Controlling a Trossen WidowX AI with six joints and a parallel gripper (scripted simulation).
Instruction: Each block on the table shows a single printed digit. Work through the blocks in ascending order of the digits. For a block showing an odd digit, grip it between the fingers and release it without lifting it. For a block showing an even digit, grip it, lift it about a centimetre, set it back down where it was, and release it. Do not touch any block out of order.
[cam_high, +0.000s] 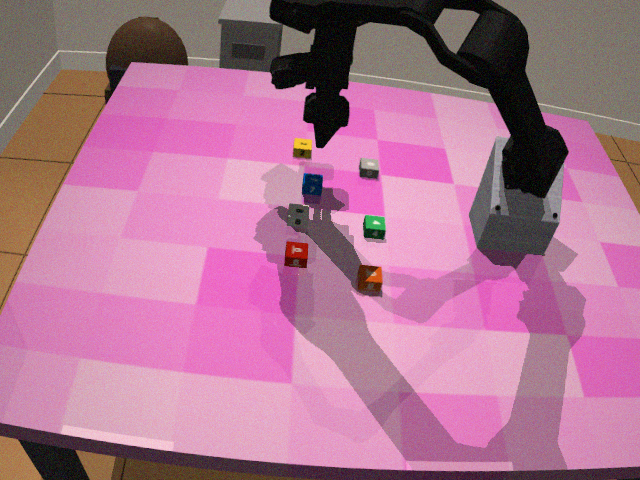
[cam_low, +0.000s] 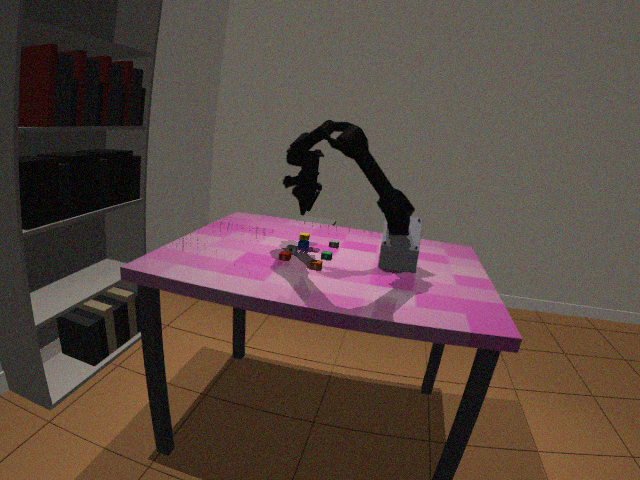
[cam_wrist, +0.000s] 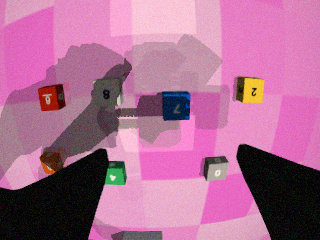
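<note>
Now: the grey block 110 mm below my gripper tip, 110 mm behind it and 70 mm to the right of it. Also, from my gripper tip: yellow block 120 mm to the right, 110 mm below, 10 mm ahead; then blue block 110 mm below, 10 mm to the right; then white block 110 mm below, 70 mm to the left, 30 mm ahead.
</note>
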